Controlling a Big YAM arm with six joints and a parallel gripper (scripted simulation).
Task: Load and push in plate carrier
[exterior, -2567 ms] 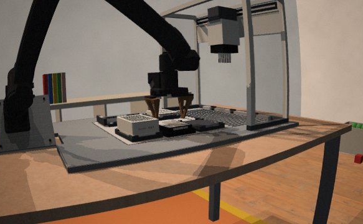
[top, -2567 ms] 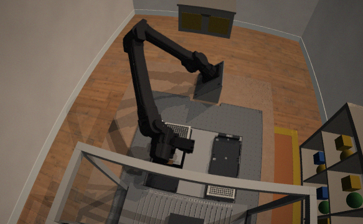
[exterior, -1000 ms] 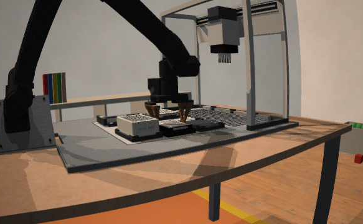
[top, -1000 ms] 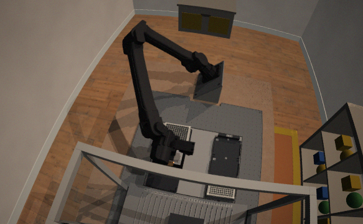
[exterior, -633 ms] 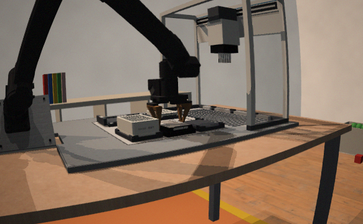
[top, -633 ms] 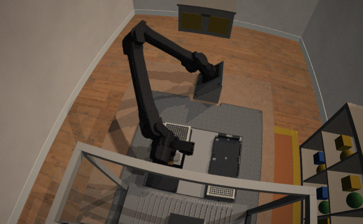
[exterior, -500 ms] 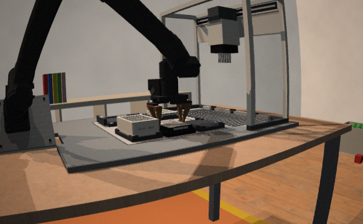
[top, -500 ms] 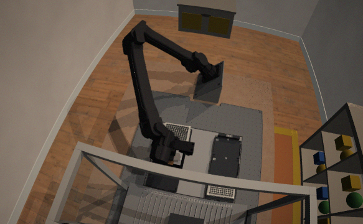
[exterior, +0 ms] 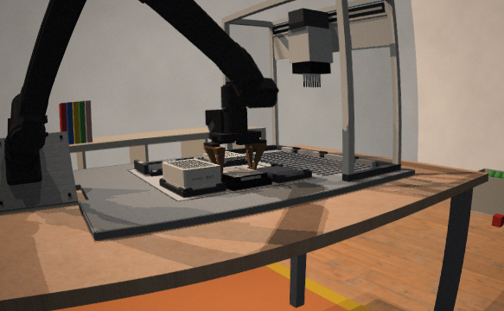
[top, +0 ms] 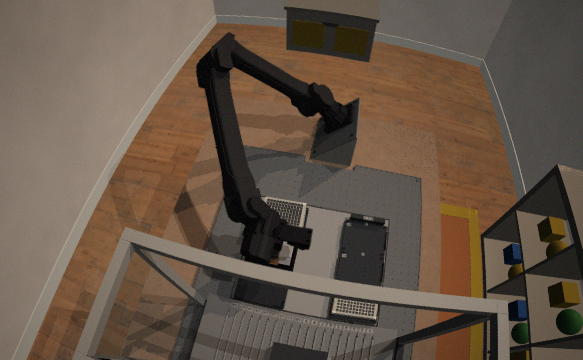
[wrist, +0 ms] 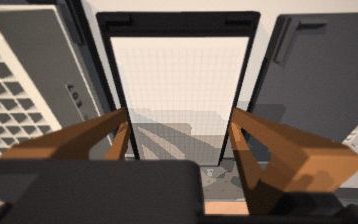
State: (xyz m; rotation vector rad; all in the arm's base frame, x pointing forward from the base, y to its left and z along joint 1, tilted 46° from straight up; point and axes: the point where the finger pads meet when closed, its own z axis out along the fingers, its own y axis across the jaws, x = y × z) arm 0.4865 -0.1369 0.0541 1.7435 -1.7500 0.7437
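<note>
The nest S2 lies 2 cm below my hand. Round my hand: nest S1: 11 cm behind, 1 cm to the left, 2 cm below; then nest S3: 11 cm ahead, 2 cm below; then dark carrier PC7: 1 cm ahead, 26 cm to the left, 1 cm below.
</note>
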